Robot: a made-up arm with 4 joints.
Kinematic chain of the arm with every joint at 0, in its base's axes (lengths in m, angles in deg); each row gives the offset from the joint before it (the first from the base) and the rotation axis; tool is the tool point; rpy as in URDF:
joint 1: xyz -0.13 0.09 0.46 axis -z
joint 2: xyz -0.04 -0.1 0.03 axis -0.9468 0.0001 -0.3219
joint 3: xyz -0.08 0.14 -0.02 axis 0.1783 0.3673 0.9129
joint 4: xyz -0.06 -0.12 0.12 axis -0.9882 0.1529 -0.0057
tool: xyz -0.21 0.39 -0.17 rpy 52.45 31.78 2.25
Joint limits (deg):
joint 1: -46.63..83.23
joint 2: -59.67..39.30
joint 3: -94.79..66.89
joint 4: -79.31..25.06
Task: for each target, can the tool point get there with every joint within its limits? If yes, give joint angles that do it. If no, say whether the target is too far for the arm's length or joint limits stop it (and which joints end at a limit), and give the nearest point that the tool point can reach.
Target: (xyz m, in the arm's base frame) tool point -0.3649 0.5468 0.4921
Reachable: yes | joints 27.72 1.38 8.67 -9.08
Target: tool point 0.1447 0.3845 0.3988
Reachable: yes | joints 25.55 7.89 -80.57 -23.96
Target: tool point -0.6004 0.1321 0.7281
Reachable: yes | joints -29.28 18.71 31.06 -49.16
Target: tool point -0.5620 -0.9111 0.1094
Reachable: no: too far | nearest point -0.3452 -0.3531 0.4001 | short by 0.666 m
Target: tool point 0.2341 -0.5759 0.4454
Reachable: no: joint limits stop it (at a limit: joint 2, joint 3, joint 4) | nearest point 0.1390 -0.4020 0.7229 | short by 0.341 m
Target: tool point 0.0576 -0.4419 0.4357
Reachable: no: joint limits stop it (at a limit: joint 1, joint 2, joint 3) | nearest point -0.0772 -0.4555 0.6453 | short by 0.250 m
